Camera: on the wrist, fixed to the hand. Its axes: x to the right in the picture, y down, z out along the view.
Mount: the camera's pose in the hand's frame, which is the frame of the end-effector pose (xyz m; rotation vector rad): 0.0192 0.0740 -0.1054 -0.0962 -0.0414 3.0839
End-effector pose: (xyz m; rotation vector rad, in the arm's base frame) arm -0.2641 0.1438 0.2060 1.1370 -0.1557 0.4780
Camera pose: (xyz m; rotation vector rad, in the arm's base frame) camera -0.2924 0.2686 0.2300 0.2263 1.5553 -2.2794
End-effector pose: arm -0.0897 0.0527 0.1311 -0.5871 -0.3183 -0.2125
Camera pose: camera -0.0262 0.0505 0.0175 -0.5685 0.7998 2.7317
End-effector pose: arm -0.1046 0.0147 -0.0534 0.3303 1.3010 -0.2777
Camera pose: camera -0.1656 0.1237 -0.0904 1.6507 -0.4050 2.2440
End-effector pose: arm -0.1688 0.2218 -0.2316 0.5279 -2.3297 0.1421
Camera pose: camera -0.1443 0.3091 -0.1382 2.7706 0.7217 -1.0222
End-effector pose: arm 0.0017 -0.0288 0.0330 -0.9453 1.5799 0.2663
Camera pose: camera -0.1245 -0.0571 0.0184 -1.9249 -1.2240 -1.8519
